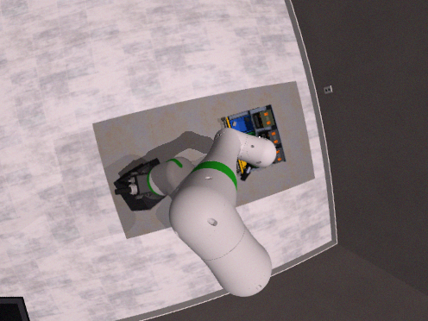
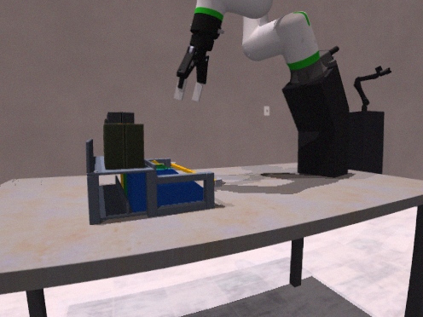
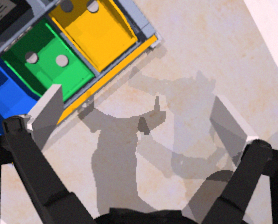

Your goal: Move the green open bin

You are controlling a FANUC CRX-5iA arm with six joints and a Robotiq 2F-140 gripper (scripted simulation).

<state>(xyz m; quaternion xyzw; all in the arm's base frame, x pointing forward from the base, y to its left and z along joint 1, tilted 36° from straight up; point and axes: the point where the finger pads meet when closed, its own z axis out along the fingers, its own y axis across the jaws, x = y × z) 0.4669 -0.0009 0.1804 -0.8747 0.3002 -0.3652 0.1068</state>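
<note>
My gripper is now 1 cm short of the thin yellow rod, 9 cm to the right of it and 24 cm above it. Round my hand: green open bin 11 cm ahead, 11 cm to the left, 26 cm below; blue bin 8 cm ahead, 22 cm to the left, 26 cm below; yellow bin 14 cm ahead, 1 cm to the left, 26 cm below.
</note>
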